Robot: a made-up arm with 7 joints.
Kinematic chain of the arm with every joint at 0, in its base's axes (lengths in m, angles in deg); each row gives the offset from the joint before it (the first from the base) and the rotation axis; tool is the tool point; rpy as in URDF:
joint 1: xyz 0 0 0.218 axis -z
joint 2: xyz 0 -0.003 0.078 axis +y
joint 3: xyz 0 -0.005 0.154 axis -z
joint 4: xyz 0 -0.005 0.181 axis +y
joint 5: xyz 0 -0.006 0.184 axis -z
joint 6: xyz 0 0 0.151 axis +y
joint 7: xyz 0 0 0.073 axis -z
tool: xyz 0 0 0 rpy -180 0 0
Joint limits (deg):
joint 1: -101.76..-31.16
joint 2: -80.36..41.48
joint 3: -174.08..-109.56
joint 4: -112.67..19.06
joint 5: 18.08..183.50
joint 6: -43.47..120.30
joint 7: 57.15..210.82
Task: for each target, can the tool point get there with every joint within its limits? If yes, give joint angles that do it. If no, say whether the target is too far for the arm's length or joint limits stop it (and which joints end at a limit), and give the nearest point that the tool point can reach.
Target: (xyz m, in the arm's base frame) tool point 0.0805 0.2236 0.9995
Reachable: yes | joints -72.95 17.18 -154.48 -3.14 122.27 -5.49 142.88
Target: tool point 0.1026 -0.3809 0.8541
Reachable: yes | joints -71.76 -47.89 -123.81 -43.09 108.65 28.69 132.03
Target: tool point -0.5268 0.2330 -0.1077
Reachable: no: joint limits stop it (at a limit: joint 1, joint 2, joint 3, joint 4) | nearest point -0.1040 0.3499 0.2036 | short by 0.538 m
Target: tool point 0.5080 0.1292 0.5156
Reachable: yes | joints -47.63 29.22 -138.08 -81.09 103.89 -30.40 116.93
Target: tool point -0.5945 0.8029 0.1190
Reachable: no: too far | nearest point -0.1313 0.5366 0.3445 | short by 0.580 m
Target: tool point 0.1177 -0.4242 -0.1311
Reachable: no: joint limits stop it (at a limit: joint 1, joint 2, joint 3, joint 4, joint 5) | nearest point 0.0873 -0.6197 0.2413 | short by 0.422 m
